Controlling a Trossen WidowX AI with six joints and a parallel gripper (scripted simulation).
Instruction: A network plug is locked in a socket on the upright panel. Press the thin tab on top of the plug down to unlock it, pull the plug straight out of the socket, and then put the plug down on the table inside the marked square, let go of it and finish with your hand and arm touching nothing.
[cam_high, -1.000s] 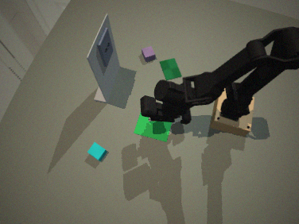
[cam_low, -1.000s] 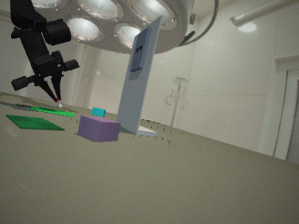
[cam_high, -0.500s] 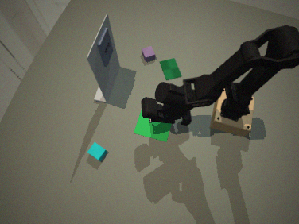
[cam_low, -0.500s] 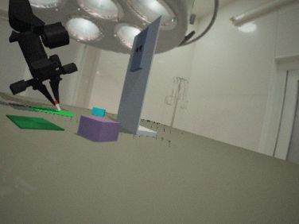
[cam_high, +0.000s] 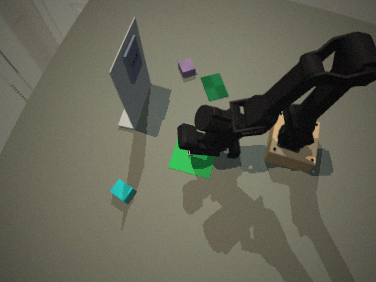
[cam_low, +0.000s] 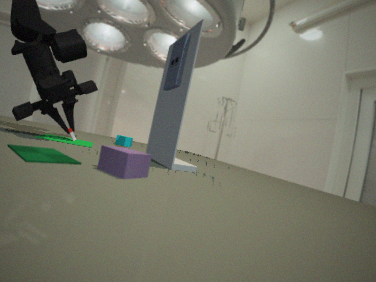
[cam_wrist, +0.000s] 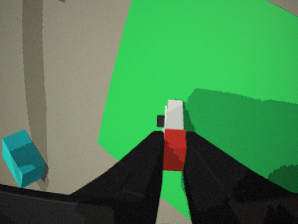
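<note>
Right now the white plug is 1 cm ahead of my gripper tip. Round my gripper tip: dark green patch: 1 cm ahead, 24 cm to the right, 2 cm below; bright green marked square: 1 cm behind, 2 cm below; cyan cube: 15 cm ahead, 17 cm to the left.
</note>
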